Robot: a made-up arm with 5 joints.
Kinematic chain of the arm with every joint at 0, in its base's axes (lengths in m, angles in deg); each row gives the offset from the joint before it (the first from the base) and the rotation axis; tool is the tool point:
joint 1: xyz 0 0 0.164 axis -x
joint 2: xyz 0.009 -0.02 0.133 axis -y
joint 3: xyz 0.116 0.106 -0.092 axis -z
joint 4: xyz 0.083 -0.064 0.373 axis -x
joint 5: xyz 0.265 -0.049 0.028 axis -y
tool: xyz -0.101 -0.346 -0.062
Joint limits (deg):
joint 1: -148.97..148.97
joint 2: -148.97..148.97
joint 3: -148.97..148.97
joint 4: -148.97..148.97
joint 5: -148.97..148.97
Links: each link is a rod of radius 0.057 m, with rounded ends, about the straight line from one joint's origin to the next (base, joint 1, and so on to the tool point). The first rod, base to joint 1, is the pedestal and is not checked.
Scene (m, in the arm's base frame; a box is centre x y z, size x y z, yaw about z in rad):
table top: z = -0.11
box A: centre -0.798 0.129 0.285 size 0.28 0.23 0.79 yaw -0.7
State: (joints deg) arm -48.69 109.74 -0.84 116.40 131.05
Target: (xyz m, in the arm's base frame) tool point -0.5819 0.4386 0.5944
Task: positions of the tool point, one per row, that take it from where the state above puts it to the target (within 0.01 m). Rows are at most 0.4 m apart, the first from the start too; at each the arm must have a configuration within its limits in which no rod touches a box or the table.
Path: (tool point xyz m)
1: -0.6357 -0.4254 0.7283
2: -0.4228 -0.6287 0.7502
3: -0.1694 -0.7760 0.6874
4: -0.3450 -0.5080 0.8733
5: -0.4821 -0.1697 0.9230
6: -0.5643 0.1685 0.8227
7: -0.5819 0.4386 0.5943

